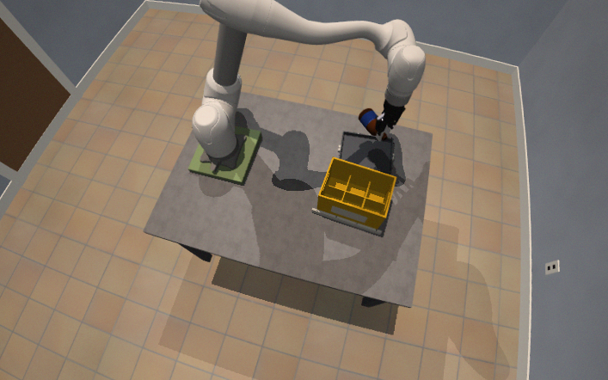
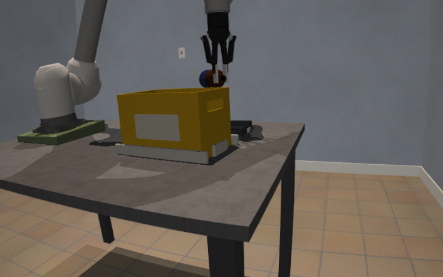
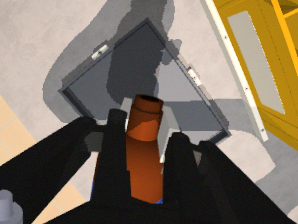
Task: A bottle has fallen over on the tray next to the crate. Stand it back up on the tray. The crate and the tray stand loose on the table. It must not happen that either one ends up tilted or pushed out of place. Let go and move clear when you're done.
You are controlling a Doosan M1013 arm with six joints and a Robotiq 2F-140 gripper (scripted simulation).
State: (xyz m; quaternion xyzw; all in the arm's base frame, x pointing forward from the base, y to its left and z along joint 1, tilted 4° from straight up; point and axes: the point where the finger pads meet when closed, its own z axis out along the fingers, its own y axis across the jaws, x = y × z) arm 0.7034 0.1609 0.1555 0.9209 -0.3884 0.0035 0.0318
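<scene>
Right now my hand is 40 mm to the right of the bottle, 40 mm past it and 20 mm above it. The rest, counted from my hand: yellow crate: 250 mm to the right, 130 mm below, 50 mm behind; tray: 200 mm below, 40 mm behind, 20 mm to the left.
</scene>
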